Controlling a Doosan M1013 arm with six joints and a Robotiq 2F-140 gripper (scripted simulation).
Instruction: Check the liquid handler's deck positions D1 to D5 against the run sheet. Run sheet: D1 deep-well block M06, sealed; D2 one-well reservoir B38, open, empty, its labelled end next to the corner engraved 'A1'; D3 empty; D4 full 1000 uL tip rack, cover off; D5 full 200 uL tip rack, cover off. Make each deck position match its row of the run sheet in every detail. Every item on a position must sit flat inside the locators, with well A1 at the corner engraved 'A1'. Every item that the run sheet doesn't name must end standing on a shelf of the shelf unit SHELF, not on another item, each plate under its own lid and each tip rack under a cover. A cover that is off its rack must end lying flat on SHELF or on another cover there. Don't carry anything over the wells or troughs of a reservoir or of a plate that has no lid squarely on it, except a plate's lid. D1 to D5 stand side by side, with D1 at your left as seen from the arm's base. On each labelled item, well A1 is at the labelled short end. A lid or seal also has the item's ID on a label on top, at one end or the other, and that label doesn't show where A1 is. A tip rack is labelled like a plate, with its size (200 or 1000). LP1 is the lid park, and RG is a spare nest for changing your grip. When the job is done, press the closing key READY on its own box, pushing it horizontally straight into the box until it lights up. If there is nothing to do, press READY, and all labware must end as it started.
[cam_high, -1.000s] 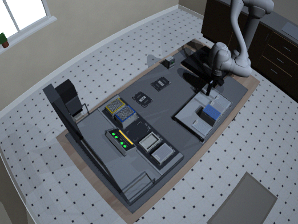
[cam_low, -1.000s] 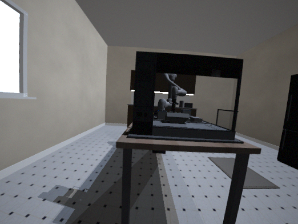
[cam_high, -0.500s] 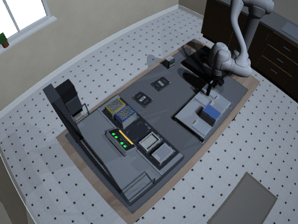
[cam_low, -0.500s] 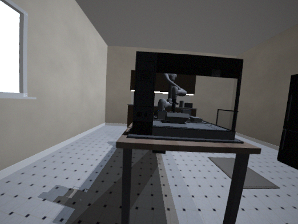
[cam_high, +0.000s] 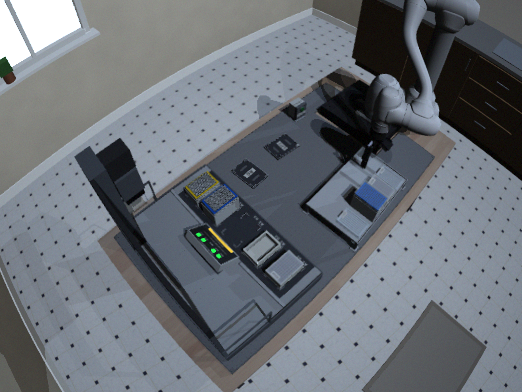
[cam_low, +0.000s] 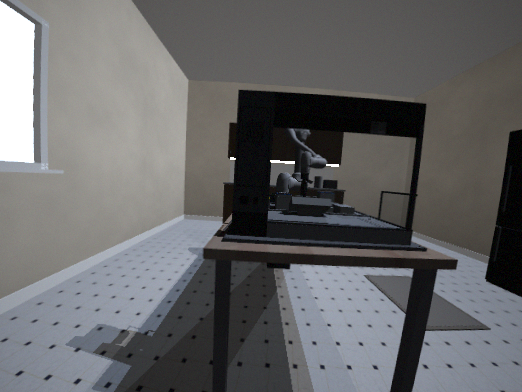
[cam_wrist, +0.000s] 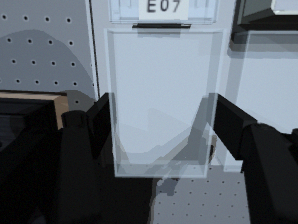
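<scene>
My gripper is now 10 mm above the clear tip rack cover. The rest, counted from my hand: READY box 460 mm to the right, 30 mm below, 20 mm behind; shelf 160 mm ahead, 70 mm to the left, 40 mm below; flat piece 320 mm ahead, 150 mm to the left, 20 mm below.
</scene>
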